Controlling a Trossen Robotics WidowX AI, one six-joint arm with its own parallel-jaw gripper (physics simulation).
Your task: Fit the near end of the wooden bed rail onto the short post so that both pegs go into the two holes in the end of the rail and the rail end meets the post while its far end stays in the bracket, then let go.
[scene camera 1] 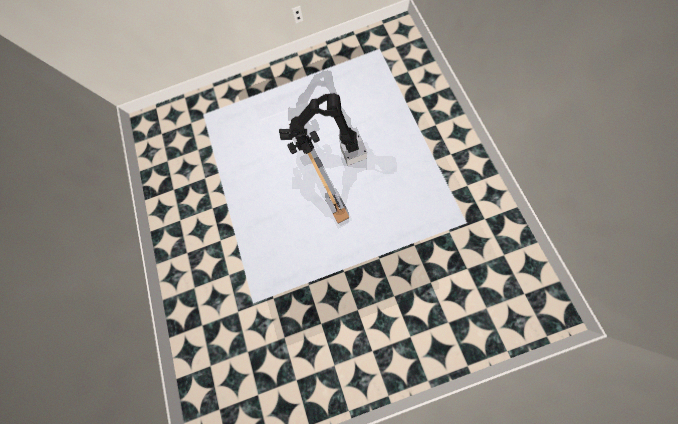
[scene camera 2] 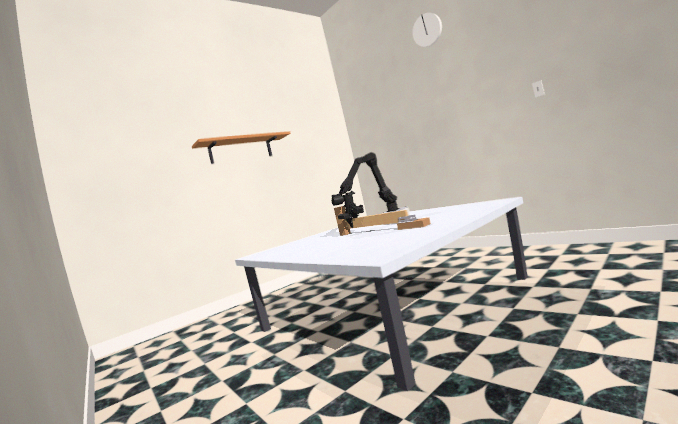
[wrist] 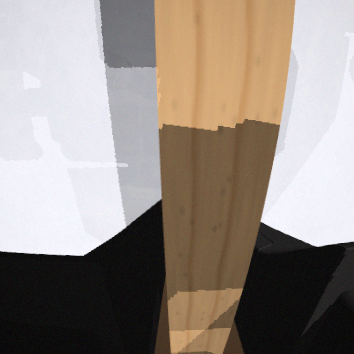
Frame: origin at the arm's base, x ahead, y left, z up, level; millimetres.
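Where they show: gripper, fingertip midpoint: (scene camera 2: pixel 353 227); arm's base, link origin: (scene camera 1: pixel 352 146) (scene camera 2: pixel 393 210).
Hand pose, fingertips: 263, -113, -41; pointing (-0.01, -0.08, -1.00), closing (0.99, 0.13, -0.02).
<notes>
Each offset is from my fingertips to the top centre of the thing, as dx, dy, dz. "*": to the spot under its first point. Level surfaces: height alone.
The wooden bed rail @(-22, +180, +57) (scene camera 1: pixel 322 177) (scene camera 2: pixel 381 219) (wrist: pixel 215 200) is a long, light wooden bar above the white table. My gripper (scene camera 1: pixel 306 147) (wrist: pixel 187 206) is shut on the rail close to its near end. Black fingers stand on both sides of the rail in the wrist view. The short brown post @(* +39, -54, +108) (scene camera 2: pixel 339 212) stands upright at the near end, partly behind the gripper. Brown wood of the post @(* +27, -48, +43) (wrist: pixel 234 344) also shows beside the rail at the bottom of the wrist view. The rail's far end is at the grey metal bracket @(-51, +395, +26) (scene camera 2: pixel 407 218). The pegs, holes and the joint are hidden or too small to tell.
The bracket's orange-brown block @(* -63, +482, -3) (scene camera 1: pixel 341 216) (scene camera 2: pixel 415 224) lies on the white table @(dz -39) (scene camera 1: pixel 400 195) (scene camera 2: pixel 310 252). The arm's base (scene camera 1: pixel 356 156) stands beside the rail. A wooden wall shelf (scene camera 2: pixel 242 139) hangs beyond the table.
</notes>
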